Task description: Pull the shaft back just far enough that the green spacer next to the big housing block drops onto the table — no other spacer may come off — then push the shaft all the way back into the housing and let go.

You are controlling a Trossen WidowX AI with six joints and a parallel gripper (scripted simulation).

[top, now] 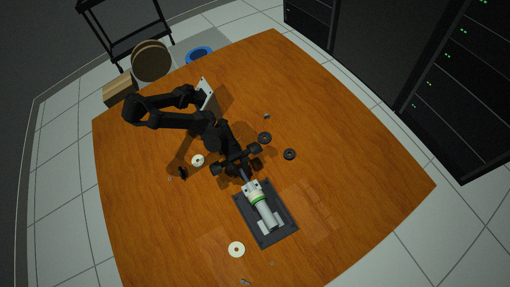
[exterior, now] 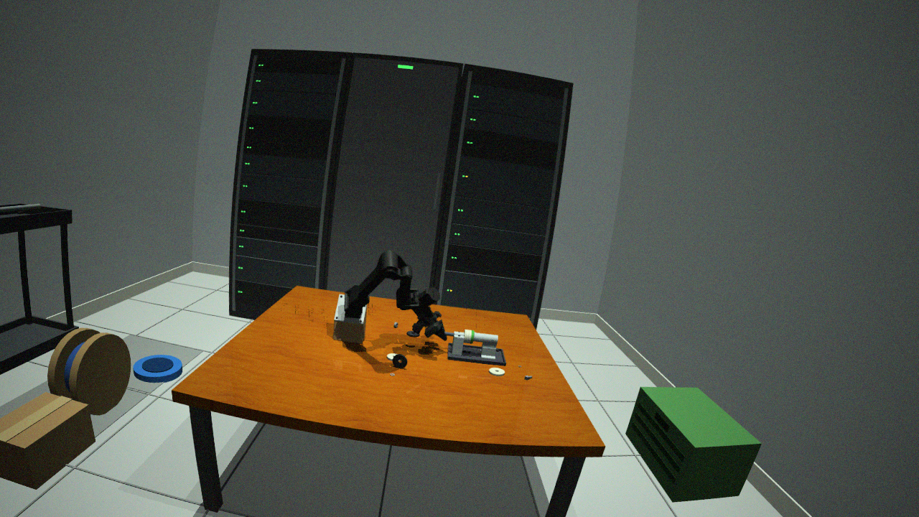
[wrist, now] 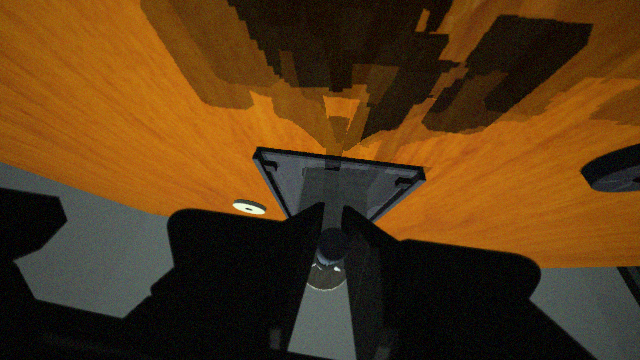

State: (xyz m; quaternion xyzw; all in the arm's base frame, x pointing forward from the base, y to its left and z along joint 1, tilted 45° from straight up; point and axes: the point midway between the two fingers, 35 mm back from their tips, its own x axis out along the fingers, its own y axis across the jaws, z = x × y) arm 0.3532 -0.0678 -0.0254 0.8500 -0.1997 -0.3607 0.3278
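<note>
My gripper tip is 6 cm short of the dark shaft, 1 cm to the left of it and 3 cm below it. The rest, counted from my gripper tip: green spacer 10 cm ahead, 1 cm to the right, 2 cm above; then cream spacer 8 cm ahead, 1 cm to the right, 2 cm above; then nut 20 cm behind, 23 cm to the left, 4 cm below.
</note>
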